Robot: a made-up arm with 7 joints.
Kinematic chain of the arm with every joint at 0, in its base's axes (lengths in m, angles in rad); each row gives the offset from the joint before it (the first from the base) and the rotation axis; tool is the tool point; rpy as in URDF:
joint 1: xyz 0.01 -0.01 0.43 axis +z
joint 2: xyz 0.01 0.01 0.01 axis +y
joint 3: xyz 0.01 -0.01 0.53 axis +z
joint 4: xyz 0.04 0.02 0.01 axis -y
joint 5: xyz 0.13 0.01 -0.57 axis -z
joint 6: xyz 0 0 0.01 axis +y
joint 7: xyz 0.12 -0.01 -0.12 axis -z
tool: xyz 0 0 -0.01 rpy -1.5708 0 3.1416
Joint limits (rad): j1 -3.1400..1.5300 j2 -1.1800..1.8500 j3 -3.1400..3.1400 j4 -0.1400..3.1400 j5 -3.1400..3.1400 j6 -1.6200..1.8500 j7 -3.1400..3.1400
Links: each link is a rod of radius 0.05 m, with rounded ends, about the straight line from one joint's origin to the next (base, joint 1, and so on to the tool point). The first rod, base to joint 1, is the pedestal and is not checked.
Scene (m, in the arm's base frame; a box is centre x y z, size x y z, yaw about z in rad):
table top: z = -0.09
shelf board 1: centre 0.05 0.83 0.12 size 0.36 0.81 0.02 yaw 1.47
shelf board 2: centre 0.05 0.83 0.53 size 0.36 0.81 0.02 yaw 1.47
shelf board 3: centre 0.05 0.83 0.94 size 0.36 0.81 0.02 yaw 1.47
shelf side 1: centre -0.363 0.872 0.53 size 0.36 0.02 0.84 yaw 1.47
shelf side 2: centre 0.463 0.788 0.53 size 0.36 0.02 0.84 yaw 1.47
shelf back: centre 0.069 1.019 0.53 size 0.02 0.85 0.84 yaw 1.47
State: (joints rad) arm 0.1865 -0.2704 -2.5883 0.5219 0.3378 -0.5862 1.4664
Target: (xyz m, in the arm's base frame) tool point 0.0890 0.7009 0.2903
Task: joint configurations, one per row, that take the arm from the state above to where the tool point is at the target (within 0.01 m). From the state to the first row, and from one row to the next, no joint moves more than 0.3 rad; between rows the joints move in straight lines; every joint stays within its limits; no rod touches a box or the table.
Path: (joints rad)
1: -0.1080 -0.3361 -2.6802 0.5741 0.3804 -0.5782 1.4664
2: -0.4025 -0.4018 -2.7722 0.6264 0.4229 -0.5702 1.4664
3: -0.6970 -0.4675 -2.8642 0.6786 0.4655 -0.5623 1.4664
4: -0.9915 -0.5332 -2.9561 0.7308 0.5081 -0.5543 1.4664
5: -1.2860 -0.5989 -3.0480 0.7831 0.5507 -0.5463 1.4664
6: -1.5805 -0.6646 -3.1400 0.8353 0.5932 -0.5383 1.4664

